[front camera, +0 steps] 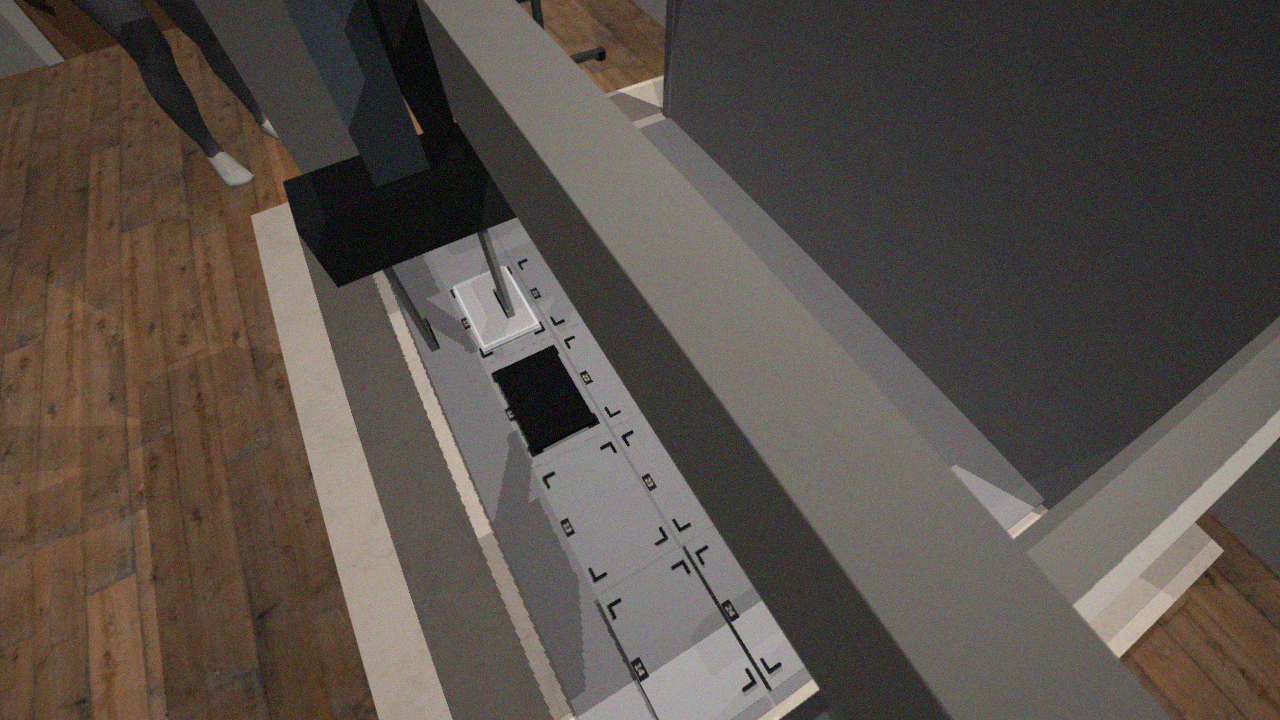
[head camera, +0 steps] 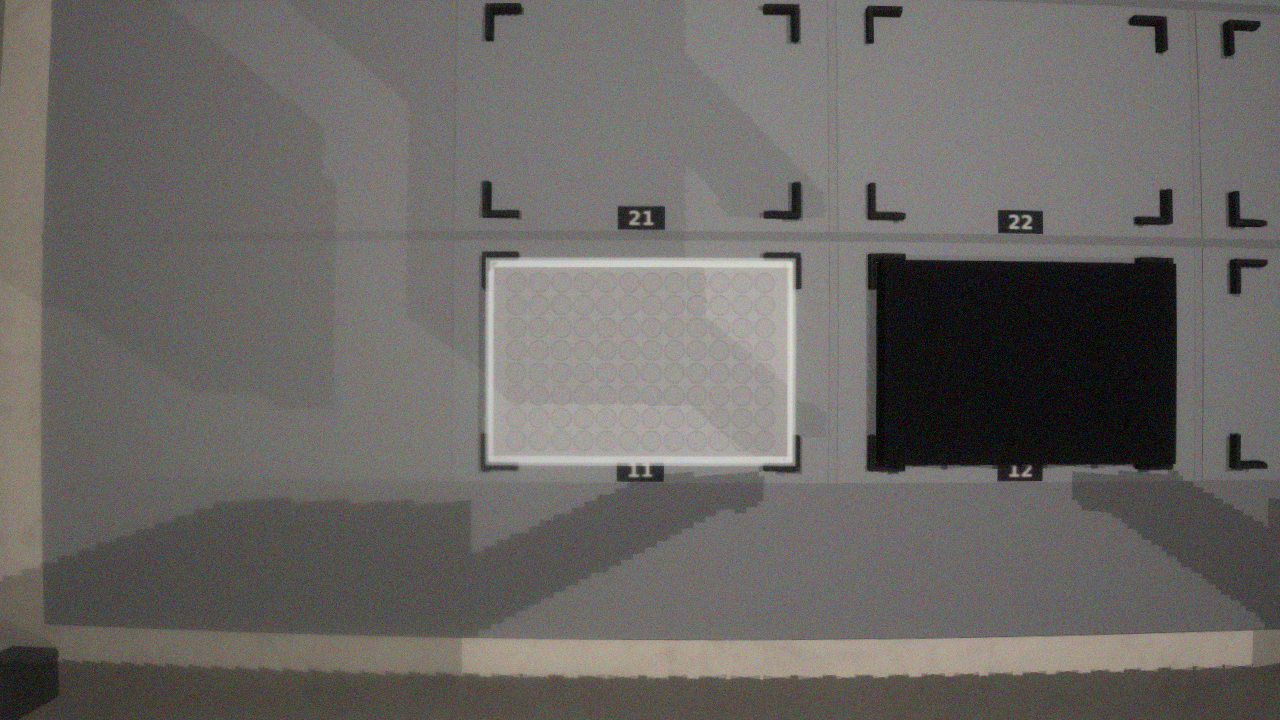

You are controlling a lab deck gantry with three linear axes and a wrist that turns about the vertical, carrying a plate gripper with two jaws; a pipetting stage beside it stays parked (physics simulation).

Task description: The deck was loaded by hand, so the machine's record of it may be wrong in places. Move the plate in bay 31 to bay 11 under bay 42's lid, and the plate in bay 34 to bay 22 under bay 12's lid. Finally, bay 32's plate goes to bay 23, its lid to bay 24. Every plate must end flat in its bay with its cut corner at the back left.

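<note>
A pale plate with a bright rim sits flat in bay 11. Faint well circles show through its clear top, which looks like a seated lid. Its cut corner cannot be made out. A black piece lies flat in bay 12; whether it is a lid alone or a lidded plate cannot be told. My gripper is open and empty, its two jaws hanging above the bay 11 area. Bays 22, 23 and 24 hold no plate. The gantry beam hides bays 31, 32, 34 and 42 in the front view.
The long grey beam crosses over the deck. A pale rail runs along the deck's near side. Black corner brackets mark bays 13 and 14 in the front view and bay 21 in the head view. A dark block shows at the head view's lower left.
</note>
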